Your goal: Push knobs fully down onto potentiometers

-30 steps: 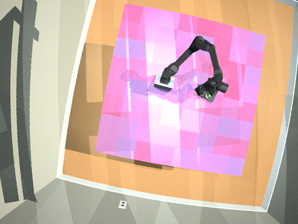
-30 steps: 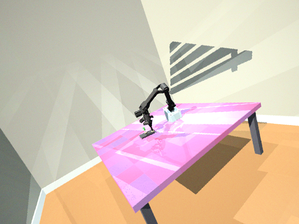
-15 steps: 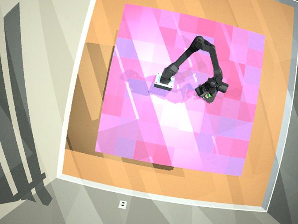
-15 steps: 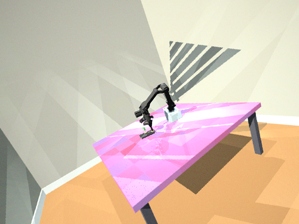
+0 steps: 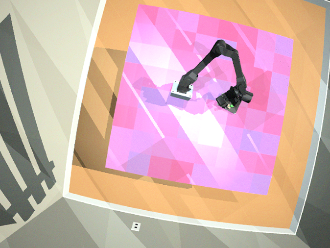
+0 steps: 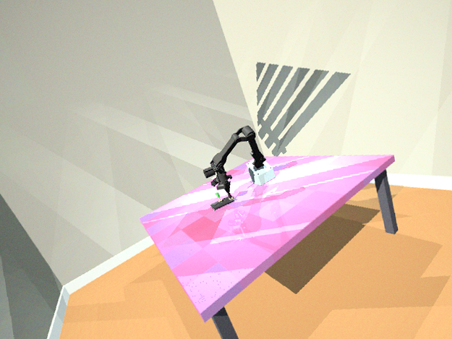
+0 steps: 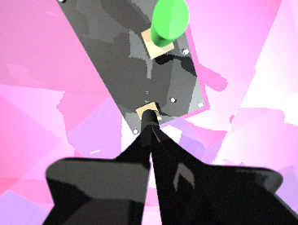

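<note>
The dark knob lies 2 cm below my gripper tip.
</note>
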